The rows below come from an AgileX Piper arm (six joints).
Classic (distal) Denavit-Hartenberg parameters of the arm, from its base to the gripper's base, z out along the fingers. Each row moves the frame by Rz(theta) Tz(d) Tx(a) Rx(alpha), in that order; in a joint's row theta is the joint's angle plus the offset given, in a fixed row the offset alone. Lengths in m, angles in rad.
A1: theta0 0, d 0.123, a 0, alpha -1.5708
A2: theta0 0.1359, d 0, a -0.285, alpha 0
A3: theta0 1.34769, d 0, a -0.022, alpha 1.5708
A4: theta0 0, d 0.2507, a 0, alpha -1.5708
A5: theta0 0, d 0, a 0, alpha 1.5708
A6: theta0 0, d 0.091, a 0, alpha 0
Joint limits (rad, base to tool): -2.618..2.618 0..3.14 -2.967..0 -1.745..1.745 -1.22..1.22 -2.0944..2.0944
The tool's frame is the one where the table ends.
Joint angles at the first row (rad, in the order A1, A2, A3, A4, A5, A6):
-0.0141 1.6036 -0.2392 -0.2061 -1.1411 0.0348
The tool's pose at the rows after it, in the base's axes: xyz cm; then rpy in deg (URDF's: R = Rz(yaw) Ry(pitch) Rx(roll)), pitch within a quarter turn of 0, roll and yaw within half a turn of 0:
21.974, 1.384, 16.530, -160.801, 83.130, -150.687
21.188, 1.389, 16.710, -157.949, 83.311, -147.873
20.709, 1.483, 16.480, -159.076, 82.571, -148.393
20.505, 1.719, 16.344, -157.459, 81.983, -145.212
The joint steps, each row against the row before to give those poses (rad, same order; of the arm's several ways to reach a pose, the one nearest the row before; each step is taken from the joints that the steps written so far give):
0.0000 -0.0619 0.0330 0.0000 -0.0001 -0.0091
0.0001 -0.0321 0.0269 0.0008 0.0001 -0.0036
-0.0001 -0.0057 0.0182 -0.0109 -0.0001 -0.0016
0.0000 0.0000 0.0064 -0.0289 0.0000 0.0000

